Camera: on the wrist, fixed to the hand. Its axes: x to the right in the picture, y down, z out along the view.
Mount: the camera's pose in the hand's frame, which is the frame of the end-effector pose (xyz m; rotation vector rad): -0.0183 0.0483 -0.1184 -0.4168 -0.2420 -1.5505
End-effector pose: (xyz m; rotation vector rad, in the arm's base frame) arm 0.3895 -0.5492 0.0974 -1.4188 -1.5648 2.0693
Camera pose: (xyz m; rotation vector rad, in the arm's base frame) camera 0.5076 -0.5049 0.0695 0.2390 -2.1080 0.9338
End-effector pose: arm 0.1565 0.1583 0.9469 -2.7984 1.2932 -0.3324
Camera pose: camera 0.0839 0.1469 1.0532 2.6102 0.9041 -0.2463
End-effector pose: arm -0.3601 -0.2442 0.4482 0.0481 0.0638 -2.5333
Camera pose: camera -0.3151 -0.2667 0.3292 0.4032 -0.4314 2.1295
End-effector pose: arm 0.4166 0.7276 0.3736 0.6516 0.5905 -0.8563
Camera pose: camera 0.4224 0.8457 0.3217 -0.4546 0.9973 -2.1139
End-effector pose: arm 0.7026 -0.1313 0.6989 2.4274 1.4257 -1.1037
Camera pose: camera 0.7984 -0.1191 0.7847 -0.5457 -2.9332 0.9060
